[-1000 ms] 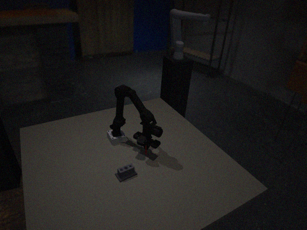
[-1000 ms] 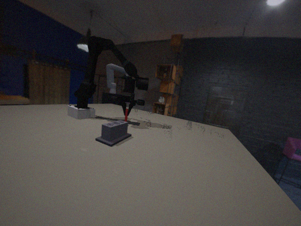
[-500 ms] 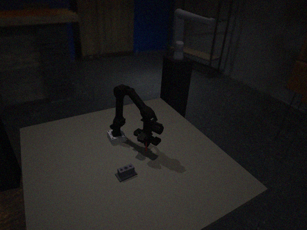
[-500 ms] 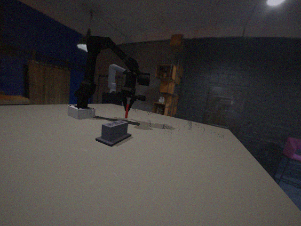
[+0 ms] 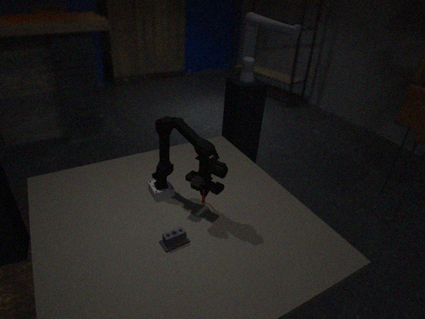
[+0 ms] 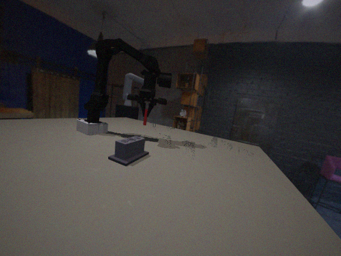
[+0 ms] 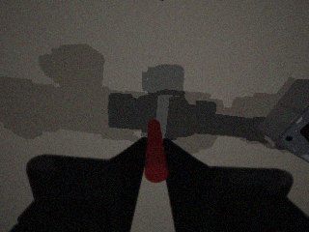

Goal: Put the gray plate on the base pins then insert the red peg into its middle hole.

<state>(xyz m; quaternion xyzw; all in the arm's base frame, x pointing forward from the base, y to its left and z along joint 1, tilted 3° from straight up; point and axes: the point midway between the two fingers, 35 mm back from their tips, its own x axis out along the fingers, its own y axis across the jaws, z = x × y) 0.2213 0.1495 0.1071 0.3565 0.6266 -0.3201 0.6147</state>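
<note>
My gripper tip is now 13 cm short of the gray plate, 19 cm to the left of it and 7 cm above it. Round my gripper tip: dark flat base: 13 cm ahead, 19 cm to the right, 10 cm below; red peg: right at my gripper tip.
</note>
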